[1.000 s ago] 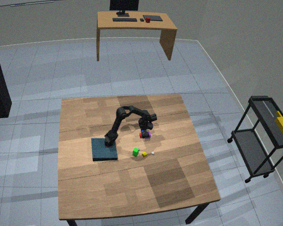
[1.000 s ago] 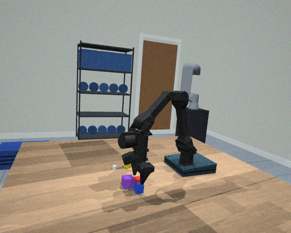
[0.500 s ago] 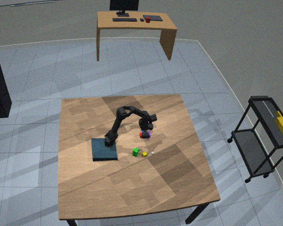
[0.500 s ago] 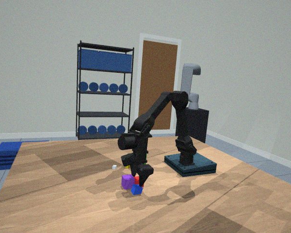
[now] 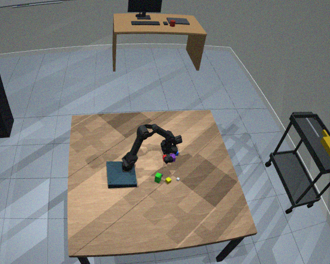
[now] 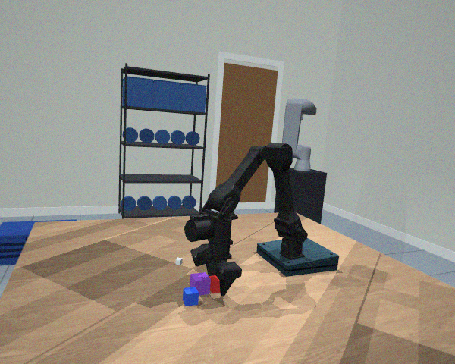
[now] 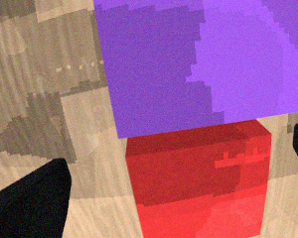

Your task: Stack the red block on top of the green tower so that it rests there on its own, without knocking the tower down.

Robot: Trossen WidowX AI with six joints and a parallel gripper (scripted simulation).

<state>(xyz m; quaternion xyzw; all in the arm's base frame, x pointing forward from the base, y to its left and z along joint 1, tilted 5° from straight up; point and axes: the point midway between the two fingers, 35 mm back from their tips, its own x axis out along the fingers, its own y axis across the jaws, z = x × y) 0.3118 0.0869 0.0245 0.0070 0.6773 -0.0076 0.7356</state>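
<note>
Right now my gripper tip is 50 mm short of the purple block, 10 mm to the left of it and 20 mm below it. From my gripper tip the other things lie so: red block 10 mm above; then small grey block 60 mm behind, 150 mm to the right; then blue block 90 mm ahead, 40 mm to the left, 10 mm above.
</note>
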